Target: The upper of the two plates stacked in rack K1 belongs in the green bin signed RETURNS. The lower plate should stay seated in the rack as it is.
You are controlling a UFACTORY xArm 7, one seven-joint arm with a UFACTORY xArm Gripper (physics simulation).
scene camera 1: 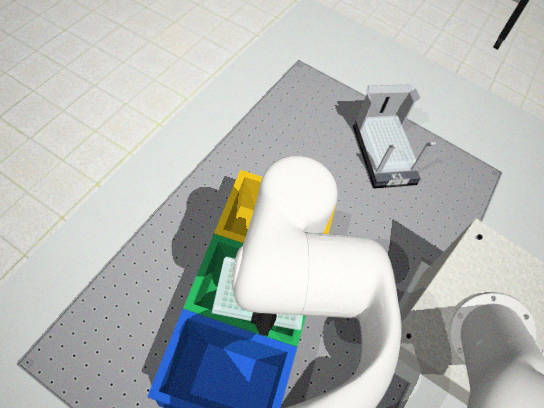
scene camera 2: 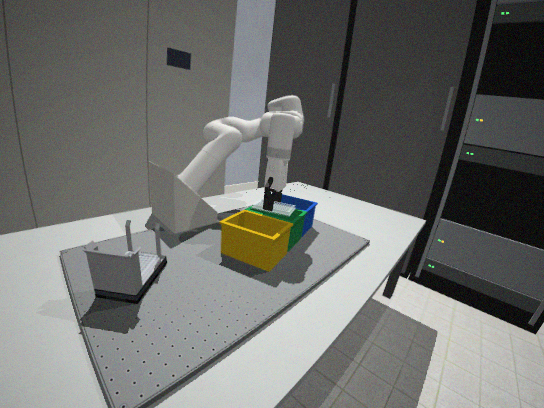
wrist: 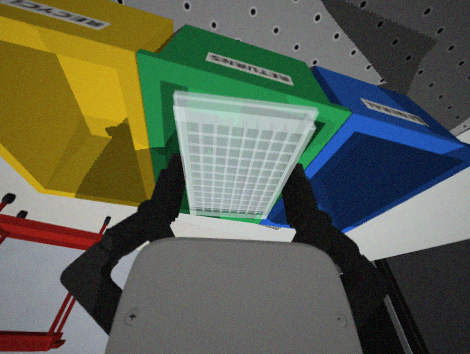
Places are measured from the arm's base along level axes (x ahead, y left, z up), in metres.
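Pixels of known places: gripper, fingertip midpoint: (scene camera 2: pixel 272 206) (wrist: pixel 236 170); arm's base, link origin: (scene camera 1: pixel 491 331) (scene camera 2: pixel 185 188).
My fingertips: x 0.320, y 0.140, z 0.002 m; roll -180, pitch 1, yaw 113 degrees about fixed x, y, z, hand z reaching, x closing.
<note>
Ahead of a thing's pixels: the offset from my fingertips to its top centre. "pt": to the spot under its first point. Level surfaces: height alone.
My gripper (scene camera 1: pixel 264 322) (scene camera 2: pixel 273 199) (wrist: pixel 236 170) is shut on a clear gridded plate {dx +0.007, dy +0.003, dz +0.008 m} (scene camera 1: pixel 226 290) (scene camera 2: pixel 285 207) (wrist: pixel 245 155), with a black finger on each long side. The plate is about level and over the opening of the green bin {dx +0.022, dy +0.000, dz -0.008 m} (scene camera 1: pixel 291 338) (scene camera 2: pixel 297 237) (wrist: pixel 190 45), near rim height; its exact height against the rim is hard to tell. The RETURNS sign {pt dx -0.056, dy -0.022, dz -0.045 m} (wrist: pixel 250 68) shows in the wrist view. The lower plate {dx -0.025, dy -0.446, dz -0.069 m} (scene camera 1: pixel 387 142) (scene camera 2: pixel 150 264) lies flat in rack K1 {dx -0.029, dy -0.441, dz +0.012 m} (scene camera 1: pixel 380 179) (scene camera 2: pixel 112 267). The arm hides part of the held plate in scene camera 1.
The yellow bin (scene camera 1: pixel 250 176) (scene camera 2: pixel 250 245) (wrist: pixel 135 25) and the blue bin (scene camera 1: pixel 167 350) (scene camera 2: pixel 310 215) (wrist: pixel 345 87) adjoin the green bin on opposite sides. The rack's tall back panel and two upright posts stand away from the bins on the perforated board {dz -0.109 m} (scene camera 1: pixel 280 125) (scene camera 2: pixel 200 310).
</note>
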